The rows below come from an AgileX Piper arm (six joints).
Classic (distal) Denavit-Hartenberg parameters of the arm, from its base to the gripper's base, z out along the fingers. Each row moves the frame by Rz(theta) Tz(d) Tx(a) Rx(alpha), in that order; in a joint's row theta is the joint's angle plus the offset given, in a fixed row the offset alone. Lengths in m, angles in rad.
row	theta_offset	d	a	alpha
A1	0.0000	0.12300	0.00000	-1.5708
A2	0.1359	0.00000	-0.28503	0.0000
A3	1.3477	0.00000	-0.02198	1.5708
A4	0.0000	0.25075	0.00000	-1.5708
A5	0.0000	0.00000	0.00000	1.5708
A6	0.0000	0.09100	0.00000	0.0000
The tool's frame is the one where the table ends.
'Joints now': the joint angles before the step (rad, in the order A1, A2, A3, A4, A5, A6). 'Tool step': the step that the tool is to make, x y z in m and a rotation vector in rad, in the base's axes. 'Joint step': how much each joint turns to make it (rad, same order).
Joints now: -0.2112 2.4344 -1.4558 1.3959 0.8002 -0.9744
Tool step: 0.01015 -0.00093 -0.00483 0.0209 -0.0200 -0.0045
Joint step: 0.0000 0.0404 -0.0568 0.0204 0.0162 -0.0019
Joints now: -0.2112 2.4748 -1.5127 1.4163 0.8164 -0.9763
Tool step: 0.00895 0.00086 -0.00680 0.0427 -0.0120 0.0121
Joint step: 0.0000 0.0493 -0.0630 0.0152 0.0428 0.0063
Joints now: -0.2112 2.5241 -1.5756 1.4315 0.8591 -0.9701
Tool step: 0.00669 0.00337 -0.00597 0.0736 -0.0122 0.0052
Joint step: 0.0020 0.0458 -0.0492 0.0463 0.0589 0.0000
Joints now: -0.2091 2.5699 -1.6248 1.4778 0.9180 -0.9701
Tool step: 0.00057 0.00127 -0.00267 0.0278 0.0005 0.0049
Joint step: 0.0000 0.0142 -0.0099 0.0140 0.0238 -0.0001
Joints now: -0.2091 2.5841 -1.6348 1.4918 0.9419 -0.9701
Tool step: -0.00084 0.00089 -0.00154 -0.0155 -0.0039 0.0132
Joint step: 0.0021 0.0009 0.0017 -0.0110 -0.0045 -0.0115
